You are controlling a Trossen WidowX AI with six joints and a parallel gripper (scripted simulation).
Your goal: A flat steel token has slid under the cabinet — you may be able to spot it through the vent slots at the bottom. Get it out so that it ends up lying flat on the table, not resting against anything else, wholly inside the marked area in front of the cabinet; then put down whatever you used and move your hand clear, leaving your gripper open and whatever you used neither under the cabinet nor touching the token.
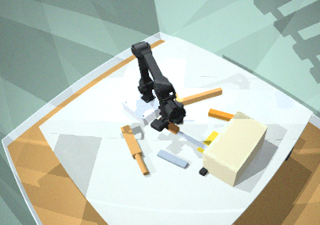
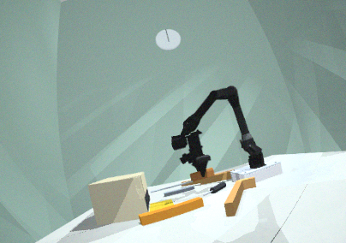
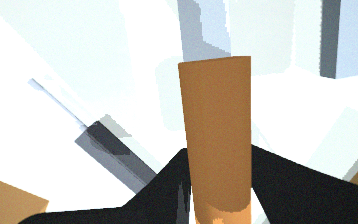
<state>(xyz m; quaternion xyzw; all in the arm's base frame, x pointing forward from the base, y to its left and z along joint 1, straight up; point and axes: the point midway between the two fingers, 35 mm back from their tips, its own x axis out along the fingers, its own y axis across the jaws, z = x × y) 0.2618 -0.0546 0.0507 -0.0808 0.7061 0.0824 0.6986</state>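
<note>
The grey flat bar lies 13 cm ahead of my gripper tip, 9 cm to the right of it and 6 cm below it. Round my gripper tip: orange paddle 2 cm behind, 20 cm to the right, 5 cm below; then orange bar 13 cm ahead, 30 cm to the left, 5 cm below.
</note>
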